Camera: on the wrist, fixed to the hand. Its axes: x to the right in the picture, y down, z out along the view.
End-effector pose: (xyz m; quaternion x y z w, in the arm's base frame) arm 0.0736 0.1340 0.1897 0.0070 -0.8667 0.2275 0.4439
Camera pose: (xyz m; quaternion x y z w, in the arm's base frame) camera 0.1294 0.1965 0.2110 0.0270 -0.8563 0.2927 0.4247
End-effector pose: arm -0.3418 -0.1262 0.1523 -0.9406 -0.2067 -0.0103 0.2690
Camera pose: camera -0.3255 -0.1959 0.2007 -0.9234 -0.1963 0.0232 0.3290
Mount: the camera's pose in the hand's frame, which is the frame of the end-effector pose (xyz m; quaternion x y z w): -0.0055 0.0358 -0.0785 0.0679 -0.0161 0.0159 0.9974
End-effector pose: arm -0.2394 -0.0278 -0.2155 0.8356 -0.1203 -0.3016 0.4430
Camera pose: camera -0.1934 0.0065 -0.1508 0.8568 -0.1609 -0.2991 0.3880
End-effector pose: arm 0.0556 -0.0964 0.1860 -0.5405 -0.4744 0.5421 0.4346
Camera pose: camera 0.1357 -0.1045 0.1544 -0.5084 -0.4348 0.5886 0.4539
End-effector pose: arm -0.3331 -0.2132 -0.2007 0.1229 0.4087 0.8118 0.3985
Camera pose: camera -0.3903 -0.2742 -0.2226 0.1692 0.4544 0.7863 0.3828
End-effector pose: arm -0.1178 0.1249 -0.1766 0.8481 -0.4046 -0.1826 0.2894
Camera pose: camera -0.0992 0.1381 -0.0932 0.8562 -0.4341 -0.1637 0.2275
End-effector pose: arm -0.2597 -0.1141 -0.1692 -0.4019 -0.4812 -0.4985 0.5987
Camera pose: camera -0.2109 -0.1819 -0.1914 -0.3759 -0.5171 -0.4486 0.6246
